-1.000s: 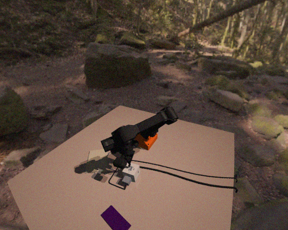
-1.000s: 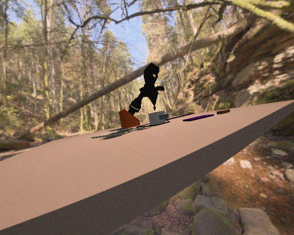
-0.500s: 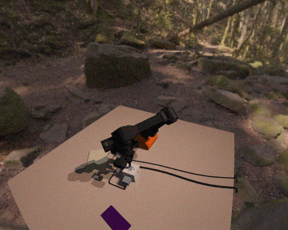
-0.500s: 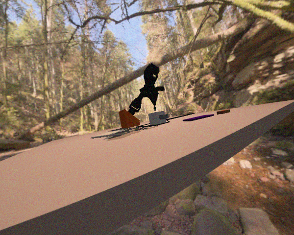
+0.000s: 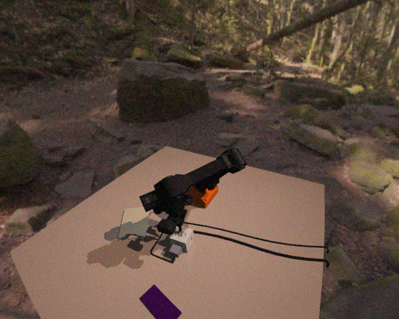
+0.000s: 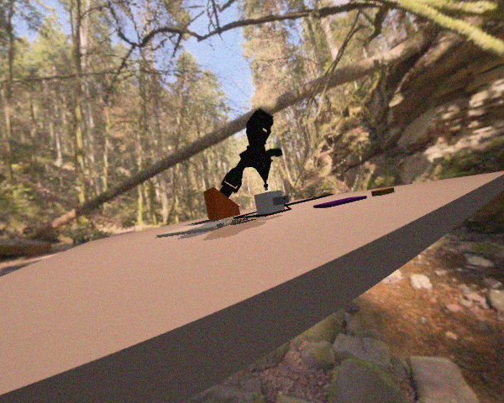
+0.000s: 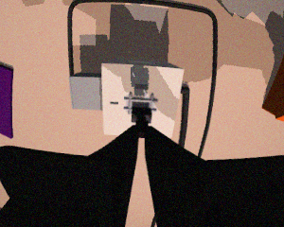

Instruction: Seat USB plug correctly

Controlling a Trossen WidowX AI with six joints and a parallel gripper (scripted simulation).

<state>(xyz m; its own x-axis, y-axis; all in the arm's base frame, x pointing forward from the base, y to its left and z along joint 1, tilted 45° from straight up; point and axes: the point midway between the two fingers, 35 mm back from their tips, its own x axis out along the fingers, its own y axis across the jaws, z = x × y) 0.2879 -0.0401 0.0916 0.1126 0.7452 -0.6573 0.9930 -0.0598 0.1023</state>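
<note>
Right now my gripper tip is 2 cm above the dark USB plug. From my gripper tip the other things lie so: small brown block 34 cm ahead, 18 cm to the left, 11 cm below; purple card 27 cm ahead, 12 cm below, 4 cm to the left; pale sheet 29 cm to the right, 12 cm below, 1 cm behind.
</note>
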